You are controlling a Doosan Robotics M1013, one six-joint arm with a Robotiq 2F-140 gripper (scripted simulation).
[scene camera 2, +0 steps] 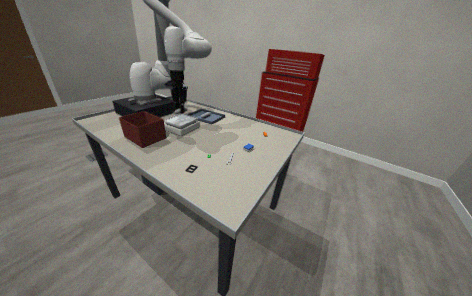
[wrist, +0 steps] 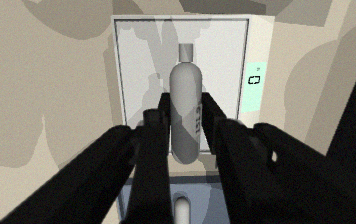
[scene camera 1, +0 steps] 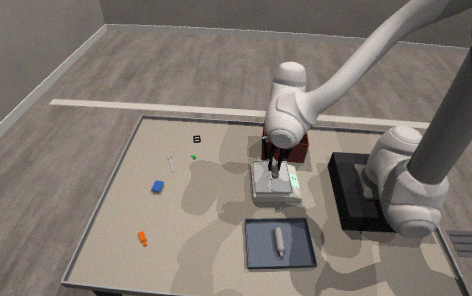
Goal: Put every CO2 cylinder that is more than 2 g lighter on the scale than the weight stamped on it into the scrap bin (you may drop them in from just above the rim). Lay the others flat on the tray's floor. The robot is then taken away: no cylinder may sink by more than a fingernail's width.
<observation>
In view: my gripper (wrist: 185, 105), a red scrap bin (scene camera 2: 142, 128), a blue-grey tray (scene camera 1: 261, 249) and a white scale (scene camera 1: 265, 188).
The white scale shows as well in the wrist view (wrist: 231, 51). The wrist view does not show the red scrap bin: it is out of frame.
</observation>
